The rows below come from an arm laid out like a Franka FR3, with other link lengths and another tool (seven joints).
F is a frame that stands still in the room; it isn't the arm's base.
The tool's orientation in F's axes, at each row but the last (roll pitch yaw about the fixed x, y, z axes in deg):
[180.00 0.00 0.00]
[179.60 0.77 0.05]
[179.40 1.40 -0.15]
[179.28 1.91 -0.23]
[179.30 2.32 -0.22]
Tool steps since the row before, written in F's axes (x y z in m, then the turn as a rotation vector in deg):
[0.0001 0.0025 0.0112 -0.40 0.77 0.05]
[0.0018 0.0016 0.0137 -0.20 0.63 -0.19]
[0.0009 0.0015 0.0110 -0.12 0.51 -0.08]
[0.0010 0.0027 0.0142 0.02 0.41 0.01]
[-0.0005 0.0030 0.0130 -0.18 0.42 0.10]
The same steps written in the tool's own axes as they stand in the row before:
[0.0001 -0.0025 -0.0112 -0.40 -0.77 -0.05]
[0.0016 -0.0015 -0.0137 -0.20 -0.63 0.19]
[0.0006 -0.0014 -0.0110 -0.12 -0.51 0.08]
[0.0005 -0.0025 -0.0143 0.02 -0.41 -0.02]
[-0.0010 -0.0028 -0.0130 -0.19 -0.42 -0.10]

